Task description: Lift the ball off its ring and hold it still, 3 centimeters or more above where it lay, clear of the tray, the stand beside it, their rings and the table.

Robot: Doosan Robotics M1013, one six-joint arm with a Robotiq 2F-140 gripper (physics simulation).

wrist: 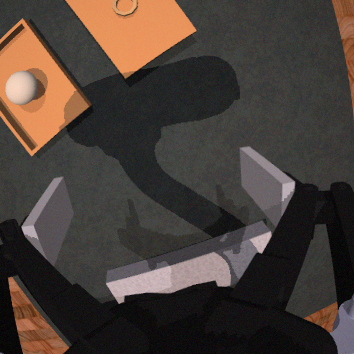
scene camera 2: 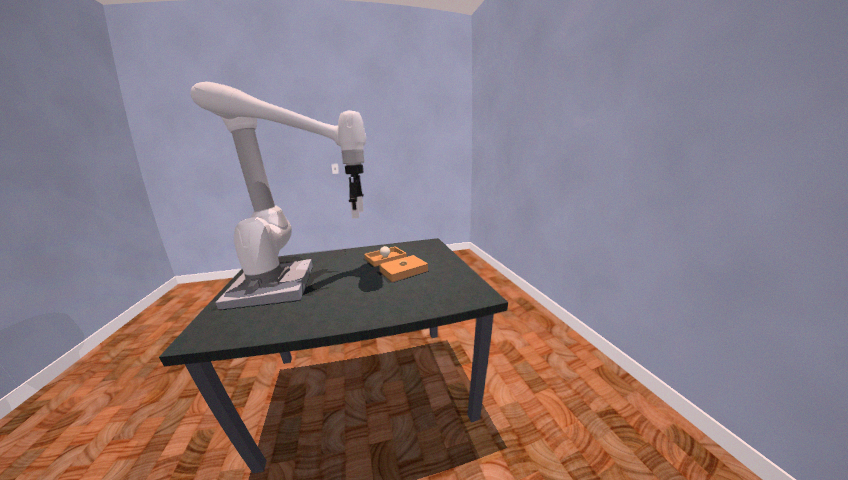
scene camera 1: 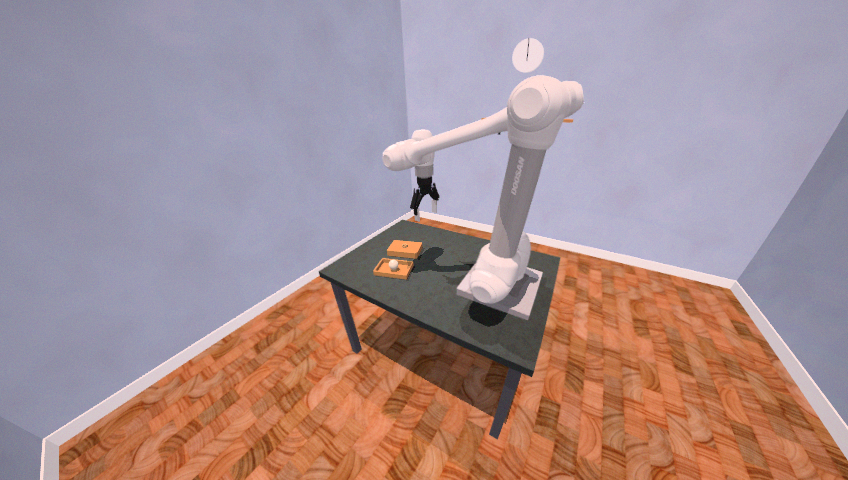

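A white ball (scene camera 1: pixel 393 265) (scene camera 2: pixel 385 251) (wrist: pixel 21 87) sits inside the shallow orange tray (scene camera 1: pixel 391 275) (scene camera 2: pixel 374 262) (wrist: pixel 59 121); the ring under it is hidden. Beside the tray stands the orange stand (scene camera 1: pixel 404 250) (scene camera 2: pixel 405 271) (wrist: pixel 132 42), a solid block with a small empty ring (scene camera 1: pixel 405 245) (scene camera 2: pixel 403 263) (wrist: pixel 116 11) on its top. My gripper (scene camera 1: pixel 426 212) (scene camera 2: pixel 357 212) (wrist: pixel 153 180) is open and empty, pointing down high above the table. In the wrist view the ball lies at the upper left, outside the space between the fingers.
The dark table (scene camera 1: pixel 368 273) (scene camera 2: pixel 333 318) (wrist: pixel 195 150) carries the tray, the stand and the arm's pale base plate (scene camera 1: pixel 511 308) (scene camera 2: pixel 261 297) (wrist: pixel 192 277). The arm's shadow falls across the table beside the tray and stand. In the wrist view the base plate's edge shows below, between the fingers.
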